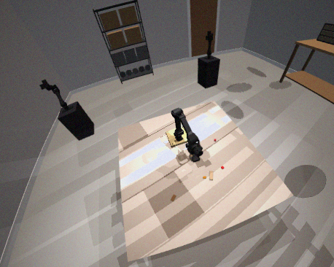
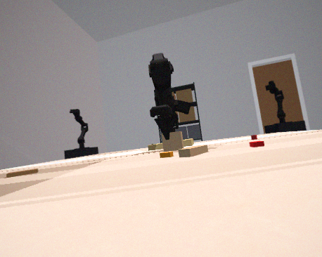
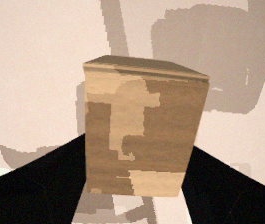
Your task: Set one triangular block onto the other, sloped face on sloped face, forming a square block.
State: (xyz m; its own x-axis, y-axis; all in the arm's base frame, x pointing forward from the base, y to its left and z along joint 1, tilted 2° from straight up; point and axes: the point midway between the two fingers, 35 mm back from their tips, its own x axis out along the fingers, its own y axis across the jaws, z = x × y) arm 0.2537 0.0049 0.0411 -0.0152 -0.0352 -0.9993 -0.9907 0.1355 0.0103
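The triangular block is 10 mm above my gripper tip. Round my gripper tip: flat tan bar: 220 mm ahead, 60 mm to the left, 30 mm below; then small orange block: 210 mm ahead, 30 mm below.
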